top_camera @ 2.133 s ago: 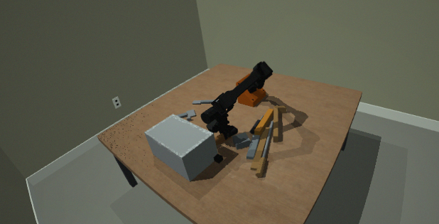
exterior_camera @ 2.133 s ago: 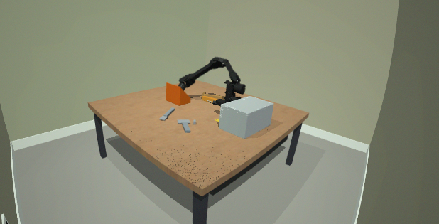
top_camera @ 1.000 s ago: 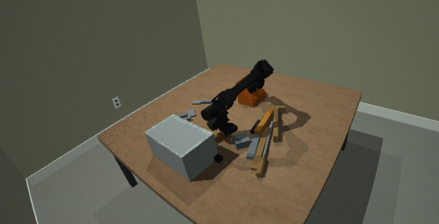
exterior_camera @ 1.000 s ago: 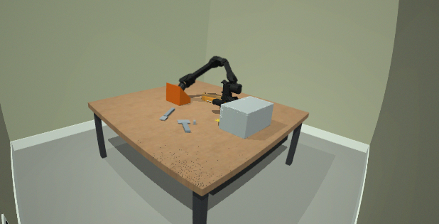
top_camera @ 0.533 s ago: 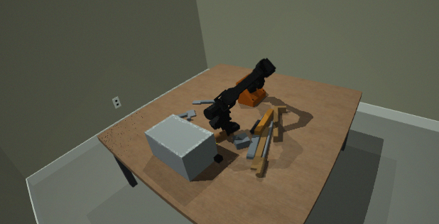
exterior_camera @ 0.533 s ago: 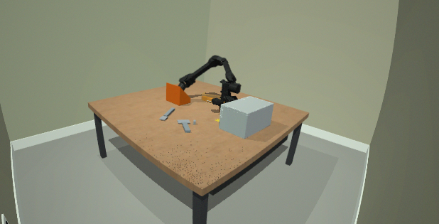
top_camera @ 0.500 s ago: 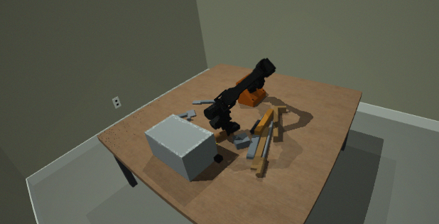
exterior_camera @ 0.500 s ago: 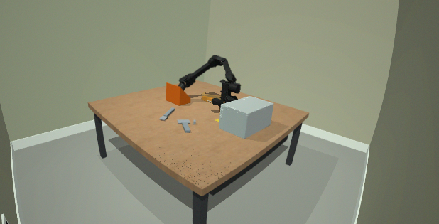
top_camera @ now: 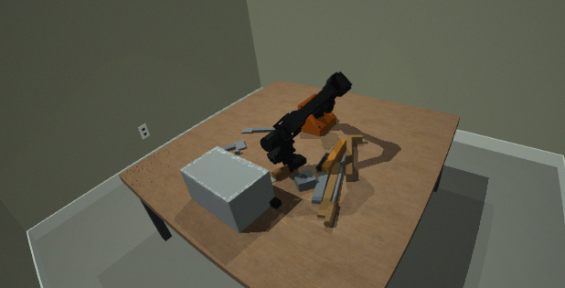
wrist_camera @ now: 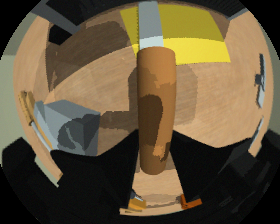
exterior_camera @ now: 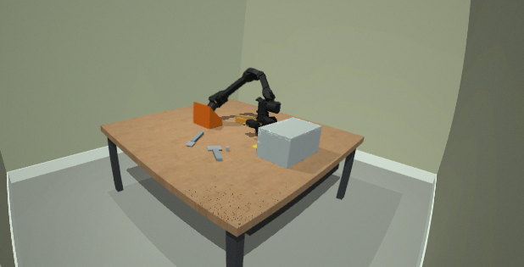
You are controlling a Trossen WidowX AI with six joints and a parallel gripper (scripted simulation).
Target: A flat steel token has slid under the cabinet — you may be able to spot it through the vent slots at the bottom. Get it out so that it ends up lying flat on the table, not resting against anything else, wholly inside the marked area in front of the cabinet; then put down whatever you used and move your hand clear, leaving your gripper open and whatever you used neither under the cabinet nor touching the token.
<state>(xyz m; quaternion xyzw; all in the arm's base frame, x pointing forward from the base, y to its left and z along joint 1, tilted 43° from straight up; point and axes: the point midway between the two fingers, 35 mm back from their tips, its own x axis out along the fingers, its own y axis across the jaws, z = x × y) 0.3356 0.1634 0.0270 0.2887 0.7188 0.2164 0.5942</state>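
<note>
Right now my gripper tip is 19 cm past the orange bar, 9 cm to the right of it and 1 cm below it. Also, from my gripper tip: grey block: 1 cm ahead, 10 cm to the left, 1 cm above; then wooden stick: 2 cm behind, 20 cm to the left; then grey t-piece: 5 cm ahead, 36 cm to the right.
</note>
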